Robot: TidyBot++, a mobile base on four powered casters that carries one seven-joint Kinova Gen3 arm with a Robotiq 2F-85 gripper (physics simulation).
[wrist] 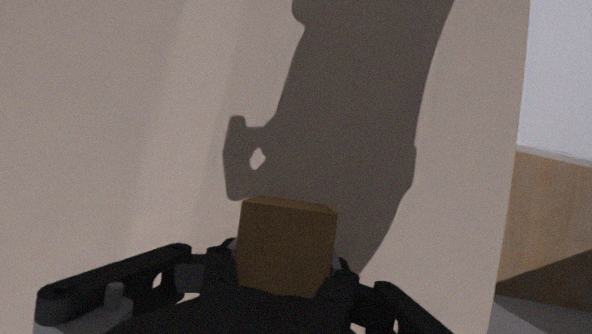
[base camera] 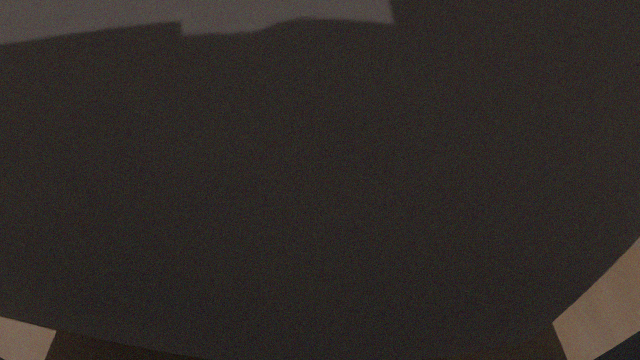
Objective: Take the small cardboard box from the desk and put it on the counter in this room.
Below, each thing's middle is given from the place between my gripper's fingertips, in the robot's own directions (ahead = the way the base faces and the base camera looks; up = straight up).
Labels:
My gripper is now 10 mm below the small brown cardboard box (wrist: 285, 247) and 10 mm past it.

